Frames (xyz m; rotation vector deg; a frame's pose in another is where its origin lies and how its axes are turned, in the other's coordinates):
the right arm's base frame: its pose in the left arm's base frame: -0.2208 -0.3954 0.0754 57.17 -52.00 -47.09
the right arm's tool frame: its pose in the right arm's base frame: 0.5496 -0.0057 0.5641 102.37 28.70 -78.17
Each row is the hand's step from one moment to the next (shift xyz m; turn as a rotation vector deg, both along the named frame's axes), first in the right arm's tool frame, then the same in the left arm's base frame.
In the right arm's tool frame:
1: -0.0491 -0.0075 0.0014 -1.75 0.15 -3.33
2: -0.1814 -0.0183 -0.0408 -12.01 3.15 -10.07
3: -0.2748 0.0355 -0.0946 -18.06 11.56 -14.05
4: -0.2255 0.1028 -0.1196 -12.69 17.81 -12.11
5: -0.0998 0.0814 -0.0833 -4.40 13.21 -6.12
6: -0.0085 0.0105 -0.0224 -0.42 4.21 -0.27
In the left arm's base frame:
1: -0.0460 0.0096 0.0162 -0.73 -1.09 3.53
2: -0.1581 0.0126 0.0988 -8.95 -5.58 12.02
3: -0.2386 -0.0511 0.1618 -14.69 -14.54 15.17
4: -0.1937 -0.1249 0.1503 -10.99 -20.11 9.99
5: -0.0819 -0.0987 0.0841 -4.21 -14.25 3.24
6: -0.0031 -0.0165 0.0201 -0.89 -4.07 -0.80

